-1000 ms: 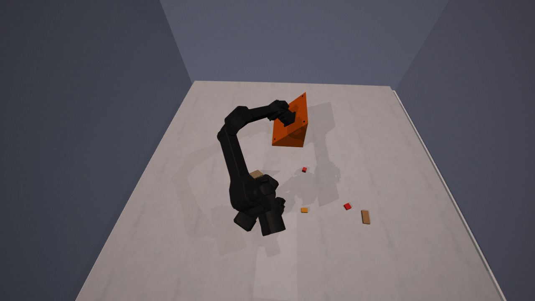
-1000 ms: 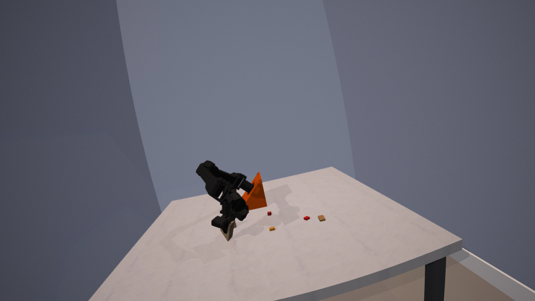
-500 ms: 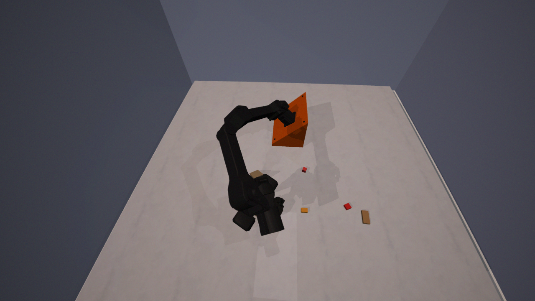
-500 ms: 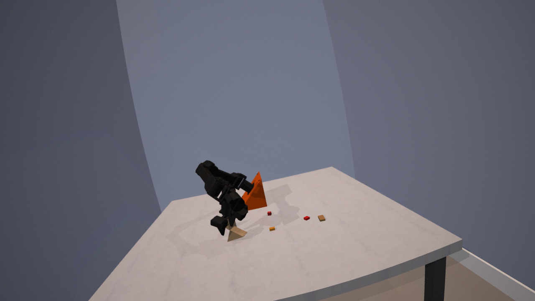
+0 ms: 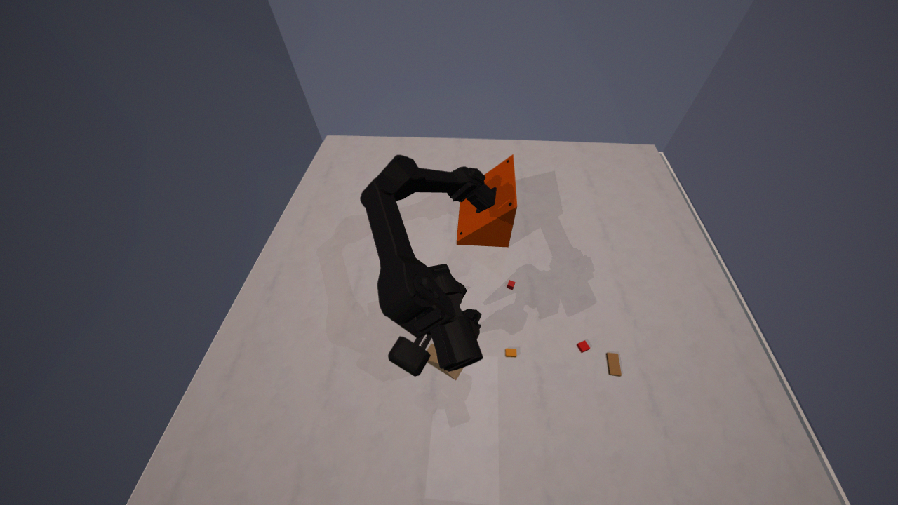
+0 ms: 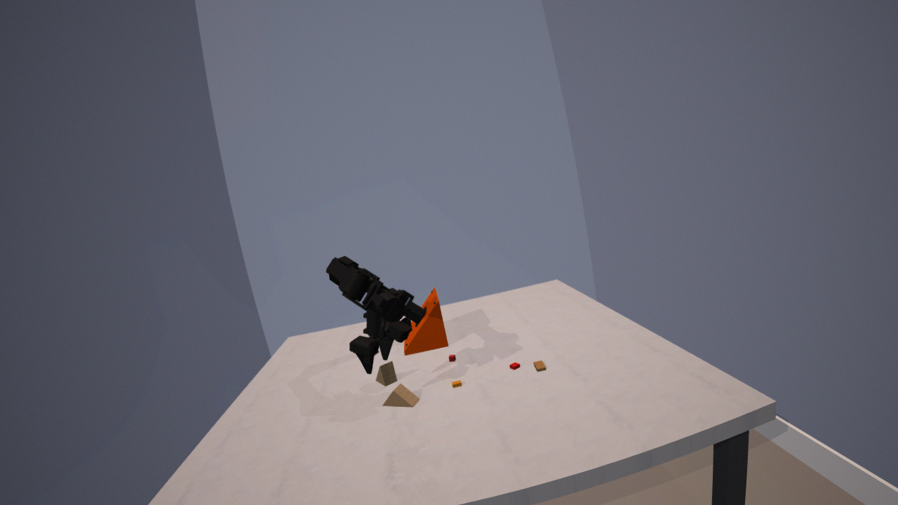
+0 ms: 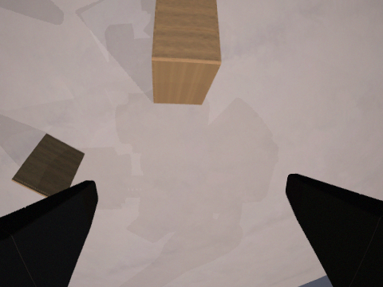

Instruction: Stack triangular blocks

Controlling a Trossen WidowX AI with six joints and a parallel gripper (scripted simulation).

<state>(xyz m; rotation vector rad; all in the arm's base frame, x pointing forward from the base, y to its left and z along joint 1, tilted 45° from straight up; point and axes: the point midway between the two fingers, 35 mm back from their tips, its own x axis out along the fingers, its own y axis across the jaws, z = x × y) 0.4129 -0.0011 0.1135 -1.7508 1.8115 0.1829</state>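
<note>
Right now the triangular block is 2 cm ahead of my gripper tip, 4 cm to the left of it and 8 cm below it. Also, from my gripper tip: small orange piece 3 cm behind, 19 cm to the left, 10 cm below; then flat tan piece 4 cm behind, 42 cm to the left, 10 cm below.
</note>
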